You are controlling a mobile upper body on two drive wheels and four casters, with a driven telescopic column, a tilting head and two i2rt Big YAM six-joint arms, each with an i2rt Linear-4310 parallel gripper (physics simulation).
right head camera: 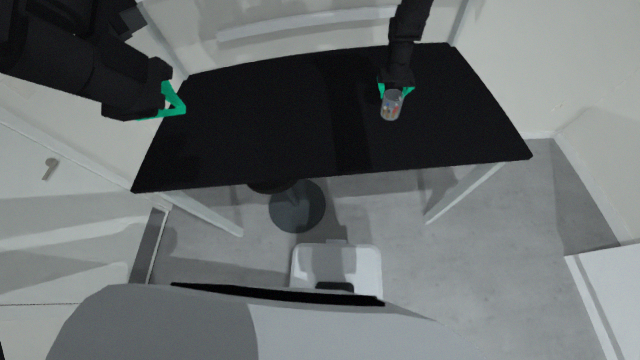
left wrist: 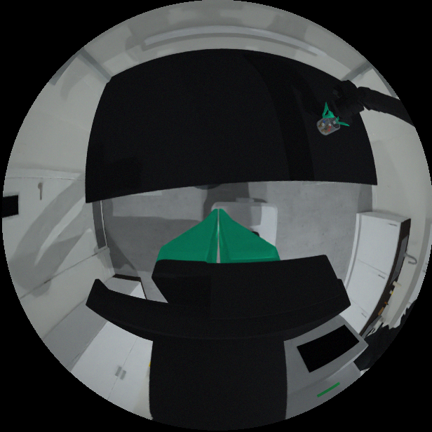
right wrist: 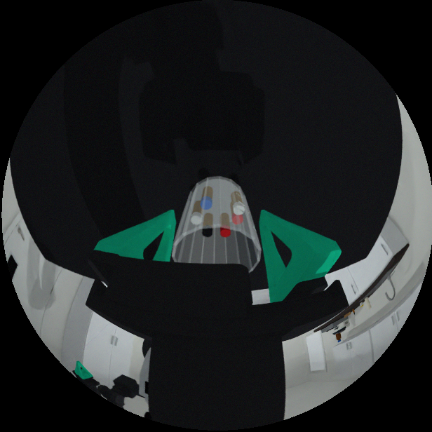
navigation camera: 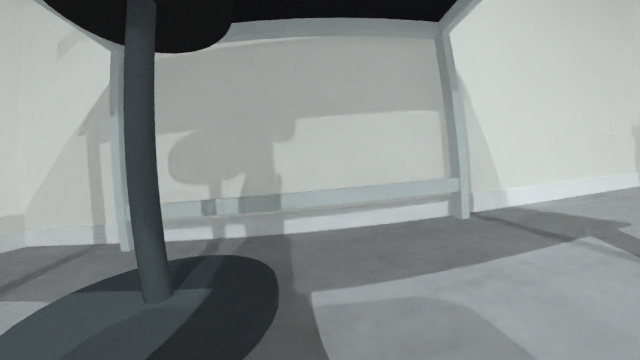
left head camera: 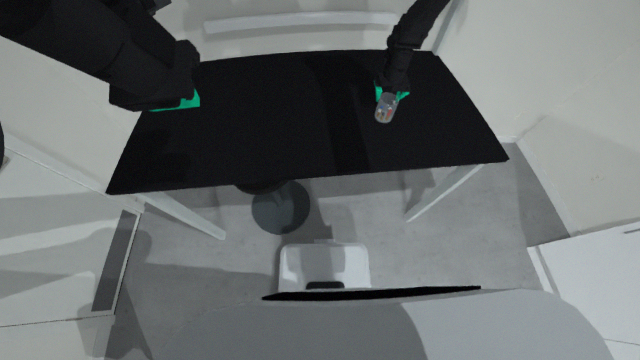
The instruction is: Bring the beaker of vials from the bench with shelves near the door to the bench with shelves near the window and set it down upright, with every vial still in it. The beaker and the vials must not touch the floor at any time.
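A clear beaker (left head camera: 385, 113) (right head camera: 390, 109) (left wrist: 328, 126) (right wrist: 212, 250) stands upright on the black bench top (left head camera: 250, 125) (right head camera: 260, 130) (left wrist: 200, 125) (right wrist: 325, 125), towards the right in the head views. Several vials with blue, white, red and black caps are inside it. My right gripper (left head camera: 391, 95) (right head camera: 395, 91) (right wrist: 217, 215) is open, with one finger on each side of the beaker; in the right wrist view a gap shows on both sides. My left gripper (left head camera: 199, 105) (right head camera: 185, 109) (left wrist: 218, 215) is shut and empty, over the bench's left end. Shelves do not show on this bench.
A round stool base (left head camera: 280, 215) (right head camera: 297, 215) (navigation camera: 240, 300) stands on the floor under the bench's front edge, with its post (navigation camera: 142, 150) rising from it. A white base part (left head camera: 360, 265) (right head camera: 372, 265) is in front. White cabinets (left wrist: 375, 250) stand at the right.
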